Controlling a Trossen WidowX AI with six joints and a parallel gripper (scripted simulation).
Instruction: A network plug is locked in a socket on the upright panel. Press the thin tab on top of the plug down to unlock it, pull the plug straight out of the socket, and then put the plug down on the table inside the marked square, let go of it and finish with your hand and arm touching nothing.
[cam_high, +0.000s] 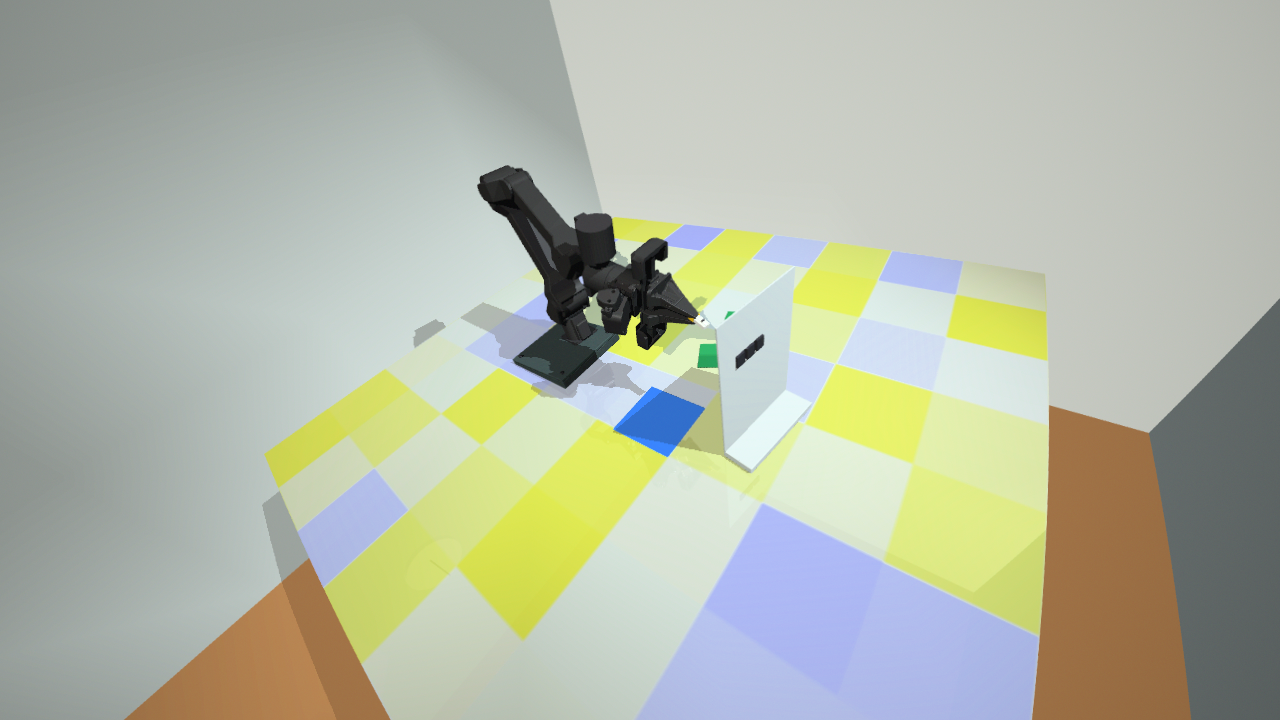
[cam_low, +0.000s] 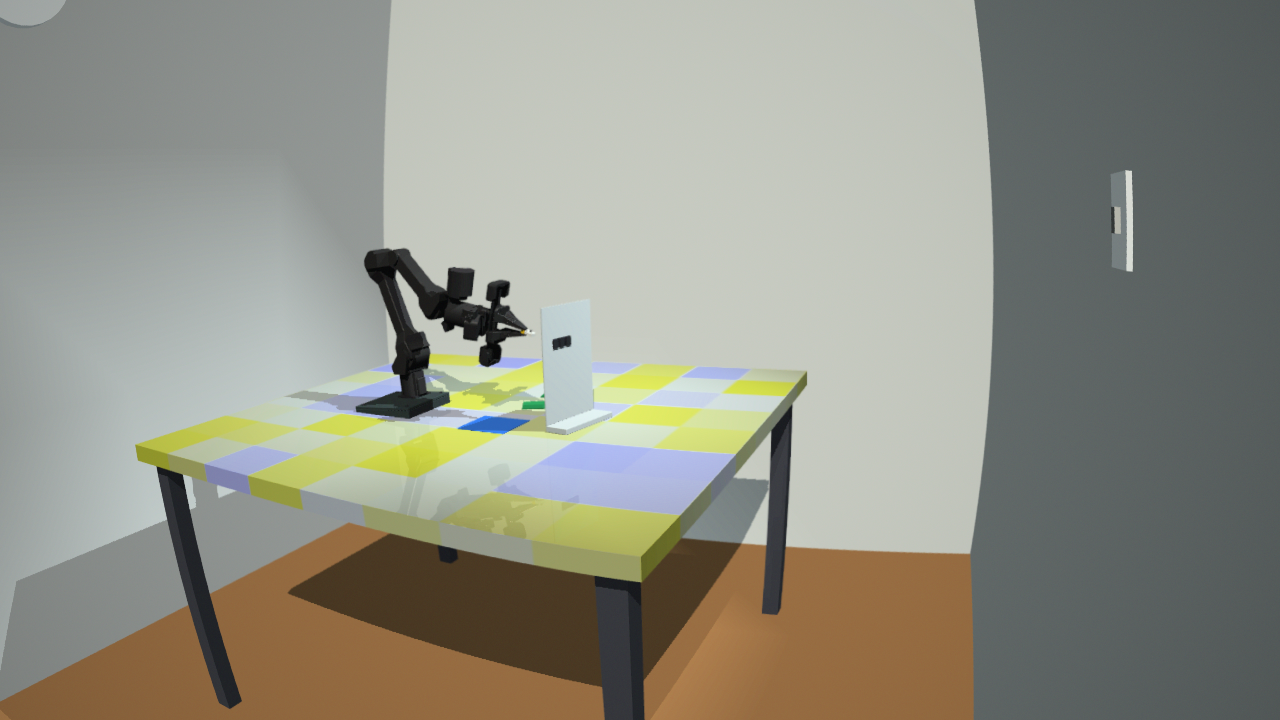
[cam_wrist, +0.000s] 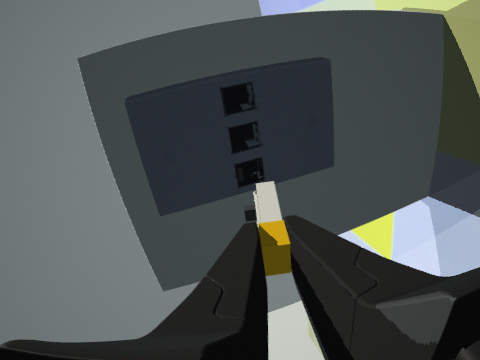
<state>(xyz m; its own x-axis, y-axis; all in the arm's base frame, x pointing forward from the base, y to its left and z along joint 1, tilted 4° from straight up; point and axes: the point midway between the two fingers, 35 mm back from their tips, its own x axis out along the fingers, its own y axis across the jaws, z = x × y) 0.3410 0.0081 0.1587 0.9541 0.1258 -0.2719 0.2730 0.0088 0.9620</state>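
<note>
Now: gripper tip 50 mm past the blue square, 70 mm to the left of it and 190 mm above it. The rest, counted from my gripper tip: upright panel 100 mm ahead, 10 mm to the left, 80 mm below; then network plug 10 mm ahead.
</note>
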